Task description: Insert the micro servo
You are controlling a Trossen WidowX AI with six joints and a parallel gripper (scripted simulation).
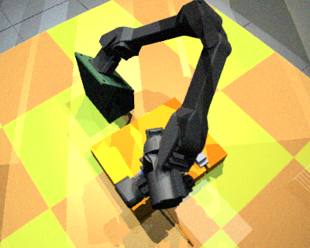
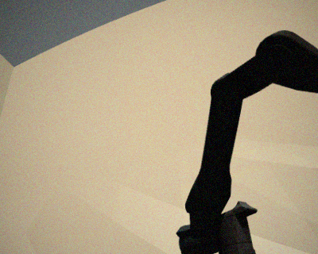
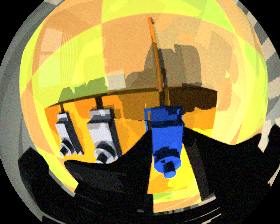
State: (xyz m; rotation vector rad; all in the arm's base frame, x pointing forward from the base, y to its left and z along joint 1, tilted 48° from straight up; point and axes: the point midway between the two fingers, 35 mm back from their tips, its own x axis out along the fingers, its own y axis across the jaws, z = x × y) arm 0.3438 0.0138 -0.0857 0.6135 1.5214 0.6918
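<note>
Now: the orange deck 130 mm behind my gripper tip, 70 mm to the left of it and 50 mm below it.
</note>
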